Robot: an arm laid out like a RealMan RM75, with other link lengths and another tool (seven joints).
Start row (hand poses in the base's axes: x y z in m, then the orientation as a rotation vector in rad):
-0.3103, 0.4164, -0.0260, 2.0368, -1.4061, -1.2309
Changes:
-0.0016, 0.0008, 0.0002, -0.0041, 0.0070, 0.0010
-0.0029, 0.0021, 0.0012, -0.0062, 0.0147, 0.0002
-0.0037, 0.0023, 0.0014, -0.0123, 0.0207, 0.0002
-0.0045, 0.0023, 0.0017, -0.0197, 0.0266, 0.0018
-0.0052, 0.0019, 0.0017, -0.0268, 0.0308, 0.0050
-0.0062, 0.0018, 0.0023, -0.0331, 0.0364, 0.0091
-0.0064, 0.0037, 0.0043, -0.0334, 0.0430, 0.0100
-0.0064, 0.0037, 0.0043, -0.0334, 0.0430, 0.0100
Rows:
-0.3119, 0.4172, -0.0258, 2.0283, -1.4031, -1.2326
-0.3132, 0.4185, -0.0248, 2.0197, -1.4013, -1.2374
-0.3140, 0.4187, -0.0246, 2.0103, -1.4006, -1.2367
-0.3148, 0.4187, -0.0243, 2.0009, -1.3985, -1.2340
-0.3155, 0.4183, -0.0243, 1.9940, -1.3952, -1.2296
-0.3165, 0.4182, -0.0237, 1.9867, -1.3899, -1.2267
-0.3167, 0.4201, -0.0217, 1.9811, -1.3859, -1.2315
-0.3167, 0.4201, -0.0217, 1.9811, -1.3859, -1.2315

